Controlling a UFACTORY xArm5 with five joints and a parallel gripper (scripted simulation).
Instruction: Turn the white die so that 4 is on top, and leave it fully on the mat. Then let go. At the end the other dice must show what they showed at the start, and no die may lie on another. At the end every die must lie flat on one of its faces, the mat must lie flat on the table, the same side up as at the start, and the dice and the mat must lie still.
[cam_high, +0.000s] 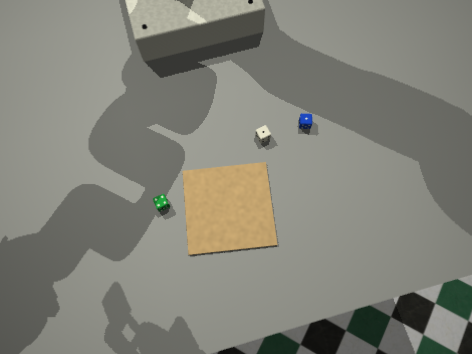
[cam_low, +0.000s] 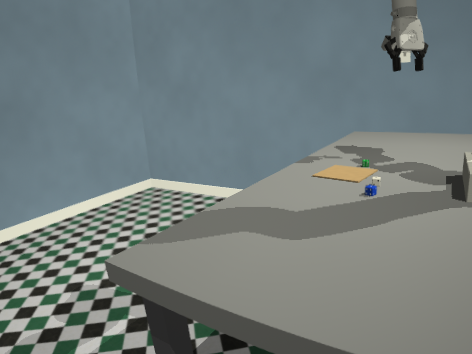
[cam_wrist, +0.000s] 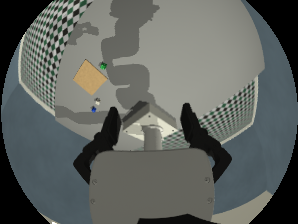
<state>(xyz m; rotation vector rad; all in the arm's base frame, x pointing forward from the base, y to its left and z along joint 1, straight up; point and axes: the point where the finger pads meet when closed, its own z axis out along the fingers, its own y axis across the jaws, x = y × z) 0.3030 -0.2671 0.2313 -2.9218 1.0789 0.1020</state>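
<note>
Right now my hand is 100 mm short of the green die, 150 mm to the right of it and 290 mm above it. The rest, counted from my hand: white die: 30 mm ahead, 340 mm to the left, 290 mm below; blue die: 20 mm ahead, 420 mm to the left, 290 mm below; tan mat: 130 mm ahead, 250 mm to the left, 300 mm below.
</note>
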